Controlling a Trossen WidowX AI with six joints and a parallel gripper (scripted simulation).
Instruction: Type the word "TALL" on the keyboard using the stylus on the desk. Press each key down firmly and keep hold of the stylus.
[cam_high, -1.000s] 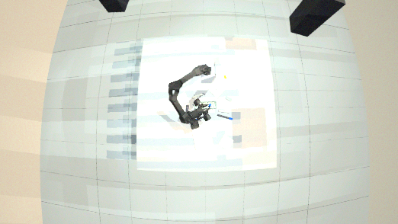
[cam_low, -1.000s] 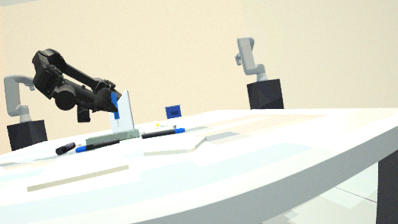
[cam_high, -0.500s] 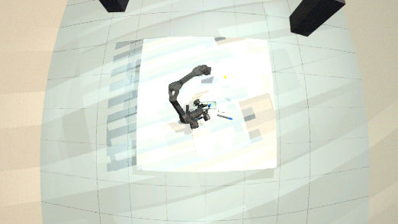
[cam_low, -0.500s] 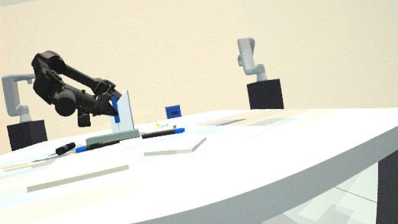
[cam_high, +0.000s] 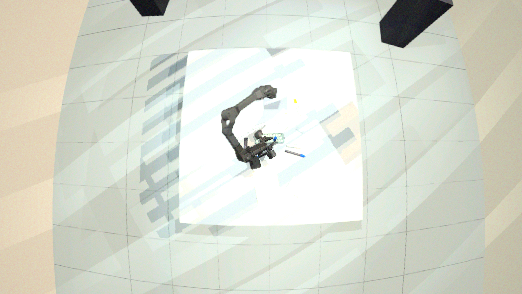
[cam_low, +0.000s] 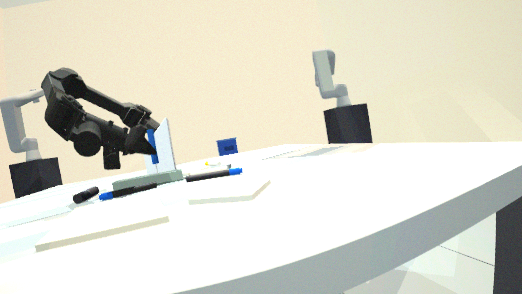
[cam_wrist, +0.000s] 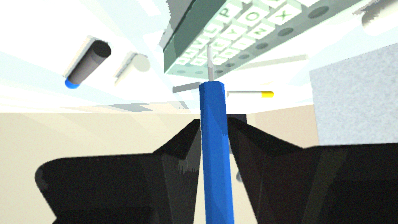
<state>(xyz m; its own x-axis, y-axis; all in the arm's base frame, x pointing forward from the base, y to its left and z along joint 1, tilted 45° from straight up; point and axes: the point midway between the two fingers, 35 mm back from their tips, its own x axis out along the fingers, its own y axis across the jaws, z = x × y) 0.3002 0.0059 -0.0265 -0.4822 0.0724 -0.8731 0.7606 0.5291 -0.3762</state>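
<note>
My gripper tip is now 1 cm above the blue stylus. The rest, counted from my gripper tip: flat pad (16 cm behind, 8 cm below, 5 cm to the left); black marker (18 cm to the right, 7 cm below, 6 cm ahead); yellow-tipped stick (27 cm behind, 13 cm to the left, 8 cm below).
</note>
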